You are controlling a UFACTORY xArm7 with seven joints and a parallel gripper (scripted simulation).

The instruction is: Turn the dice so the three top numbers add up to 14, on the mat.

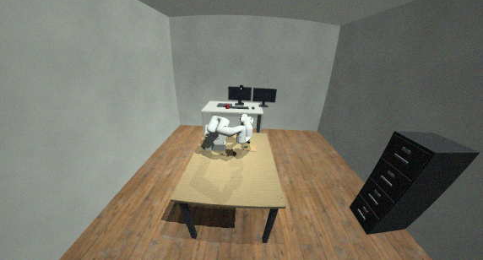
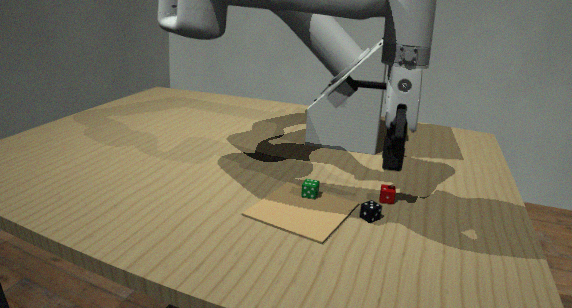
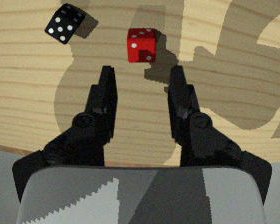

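Now: hand 8 cm above the red die. From my hand the other things lie so: green die 3 cm ahead, 13 cm to the right, 7 cm below; then black die 7 cm ahead, 2 cm to the right, 8 cm below; then tan mat 8 cm ahead, 13 cm to the right, 9 cm below.
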